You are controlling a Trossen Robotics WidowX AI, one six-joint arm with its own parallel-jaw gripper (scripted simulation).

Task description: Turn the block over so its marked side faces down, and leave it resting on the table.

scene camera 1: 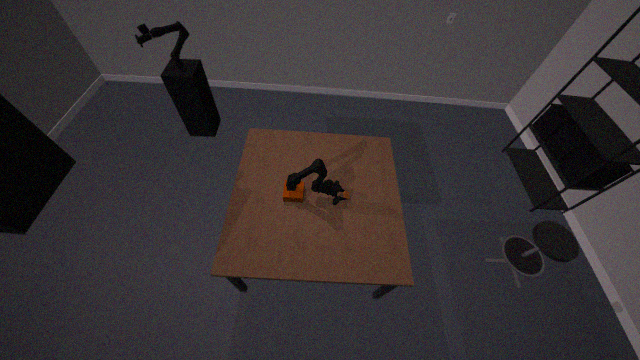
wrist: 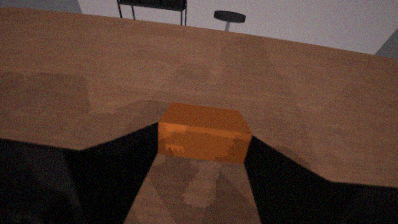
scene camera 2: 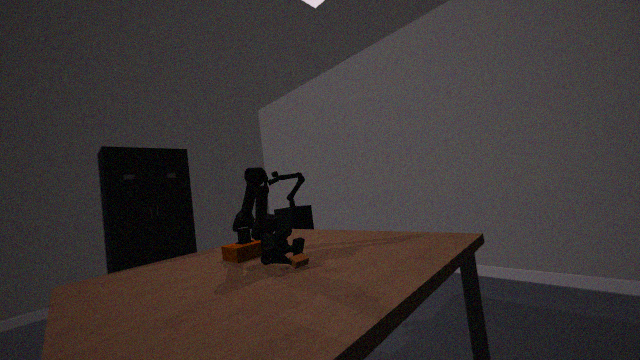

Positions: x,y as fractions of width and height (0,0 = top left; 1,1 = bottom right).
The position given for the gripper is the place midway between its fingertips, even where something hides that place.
Observation:
The gripper (scene camera 2: 0.47,0.72) carries an orange block (wrist: 0.47,0.58).
The gripper also shows in the wrist view (wrist: 0.51,0.59).

